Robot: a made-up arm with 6 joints.
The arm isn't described. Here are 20 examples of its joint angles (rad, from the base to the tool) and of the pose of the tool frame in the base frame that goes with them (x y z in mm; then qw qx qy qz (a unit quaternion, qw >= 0)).
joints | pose
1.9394 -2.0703 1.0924 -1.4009 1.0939 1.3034 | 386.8 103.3 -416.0 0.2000 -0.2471 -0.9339 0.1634
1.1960 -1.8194 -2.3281 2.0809 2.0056 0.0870 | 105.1 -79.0 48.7 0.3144 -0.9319 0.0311 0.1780
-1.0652 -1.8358 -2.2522 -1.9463 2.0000 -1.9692 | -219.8 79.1 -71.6 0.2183 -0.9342 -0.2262 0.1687
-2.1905 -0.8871 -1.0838 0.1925 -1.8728 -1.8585 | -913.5 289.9 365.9 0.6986 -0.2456 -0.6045 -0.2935
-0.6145 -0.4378 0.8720 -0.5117 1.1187 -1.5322 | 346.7 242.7 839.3 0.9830 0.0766 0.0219 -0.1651
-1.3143 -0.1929 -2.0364 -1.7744 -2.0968 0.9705 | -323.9 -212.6 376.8 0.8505 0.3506 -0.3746 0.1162
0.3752 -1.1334 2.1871 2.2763 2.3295 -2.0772 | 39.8 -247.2 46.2 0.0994 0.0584 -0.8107 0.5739
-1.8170 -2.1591 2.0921 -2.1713 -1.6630 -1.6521 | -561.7 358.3 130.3 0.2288 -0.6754 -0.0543 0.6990
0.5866 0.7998 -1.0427 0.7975 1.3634 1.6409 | 382.3 258.2 -707.4 0.3365 -0.8366 0.0194 -0.4318
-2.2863 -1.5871 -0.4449 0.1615 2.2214 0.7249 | -708.8 250.7 -291.4 0.1095 -0.9685 0.2168 -0.0542
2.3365 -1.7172 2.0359 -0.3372 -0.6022 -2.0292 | -481.2 421.3 -241.1 0.1668 -0.7150 0.2112 0.6452
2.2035 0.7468 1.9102 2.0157 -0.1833 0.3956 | -143.7 77.1 -205.1 0.5381 -0.4036 -0.4416 0.5938
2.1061 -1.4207 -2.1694 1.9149 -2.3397 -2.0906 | 655.0 -20.6 -90.3 0.7276 -0.4259 0.4487 -0.2964
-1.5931 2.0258 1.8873 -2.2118 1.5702 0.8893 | 110.6 352.5 8.8 0.2314 0.1544 -0.9600 -0.0304
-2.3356 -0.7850 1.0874 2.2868 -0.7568 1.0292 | -109.0 207.9 123.9 0.0102 0.1642 -0.2916 0.9423
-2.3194 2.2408 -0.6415 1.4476 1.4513 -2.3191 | 496.2 306.0 -86.7 0.0715 -0.8255 -0.4513 -0.3313
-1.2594 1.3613 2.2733 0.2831 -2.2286 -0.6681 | -69.9 -9.1 477.8 0.5782 0.0796 0.2309 -0.7785
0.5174 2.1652 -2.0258 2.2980 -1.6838 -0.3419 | 170.8 -53.4 11.4 0.8979 -0.1638 0.3515 0.2083
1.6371 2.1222 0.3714 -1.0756 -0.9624 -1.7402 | -120.8 327.8 531.3 0.6806 -0.1889 -0.1198 -0.6976
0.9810 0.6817 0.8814 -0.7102 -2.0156 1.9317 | -66.9 97.0 -621.3 0.1384 0.9727 0.1697 0.0769
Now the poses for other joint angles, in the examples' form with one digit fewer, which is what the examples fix.
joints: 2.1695 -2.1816 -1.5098 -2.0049 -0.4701 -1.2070
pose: 185 -389 -258 0.010 0.226 -0.845 0.484
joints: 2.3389 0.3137 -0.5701 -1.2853 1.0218 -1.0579
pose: -428 -63 -551 0.028 0.817 -0.575 -0.018
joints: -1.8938 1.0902 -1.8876 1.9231 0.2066 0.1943
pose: -108 7 455 0.041 -0.671 0.673 0.309
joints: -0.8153 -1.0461 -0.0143 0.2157 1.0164 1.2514
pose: 109 558 589 0.064 0.237 -0.864 -0.439
